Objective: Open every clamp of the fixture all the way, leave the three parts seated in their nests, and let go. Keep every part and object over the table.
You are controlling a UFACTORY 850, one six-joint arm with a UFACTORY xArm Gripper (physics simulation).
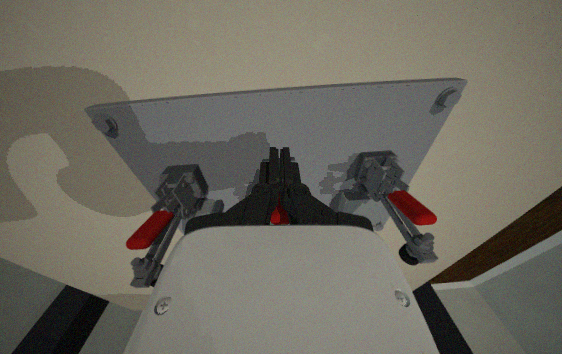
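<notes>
The fixture is a grey plate [300,115] with clamps on it. The left clamp [182,190] has a red handle [150,230] that slants down and outward, beside its arm with a tip at the lower left. The right clamp [377,172] has a red handle [412,207] slanting down to the right, and its arm ends in a black-tipped spindle [411,253]. A third red handle [279,214] shows partly behind the gripper's base; the rest of that clamp is hidden. My gripper [278,160] is shut and empty, over the middle of the plate. The three parts cannot be made out.
Small grey brackets [109,125] [445,100] stand at the plate's far corners. The plate lies on a beige table [300,40]. The table's edge shows at the lower left and lower right. A shadow of the arm falls on the table and plate at the left.
</notes>
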